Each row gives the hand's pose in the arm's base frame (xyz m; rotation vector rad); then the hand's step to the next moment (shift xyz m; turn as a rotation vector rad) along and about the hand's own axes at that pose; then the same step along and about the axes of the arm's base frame.
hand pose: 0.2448 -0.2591 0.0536 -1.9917 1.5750 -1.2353
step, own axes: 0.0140 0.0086 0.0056 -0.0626 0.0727 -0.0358
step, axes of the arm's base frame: -0.0008 -0.0170 -0.0032 -0.0749 0.0408 -0.0567
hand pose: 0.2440 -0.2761 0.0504 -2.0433 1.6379 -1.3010
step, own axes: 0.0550 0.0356 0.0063 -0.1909 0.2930 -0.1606
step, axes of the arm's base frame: -0.0201 -0.0627 0.0006 -0.3145 0.1165 -0.1887
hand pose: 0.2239 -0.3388 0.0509 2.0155 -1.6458 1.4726
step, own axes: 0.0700 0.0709 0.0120 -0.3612 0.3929 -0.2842
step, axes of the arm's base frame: -0.0566 -0.0815 0.0150 -0.4525 0.2701 -0.2965
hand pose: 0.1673 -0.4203 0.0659 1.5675 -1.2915 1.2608
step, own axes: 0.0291 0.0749 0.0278 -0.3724 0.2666 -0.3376
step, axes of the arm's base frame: -0.0661 -0.0504 0.0178 -0.3420 0.3517 -0.2882
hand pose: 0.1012 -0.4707 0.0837 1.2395 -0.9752 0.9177
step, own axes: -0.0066 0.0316 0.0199 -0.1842 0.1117 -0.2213
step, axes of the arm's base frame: -0.0337 -0.0166 0.0052 -0.1453 0.2258 -0.1526
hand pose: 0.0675 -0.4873 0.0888 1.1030 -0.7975 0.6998
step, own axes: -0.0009 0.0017 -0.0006 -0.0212 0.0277 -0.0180
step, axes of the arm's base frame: -0.0018 0.0010 -0.0001 -0.0304 0.0234 -0.0085
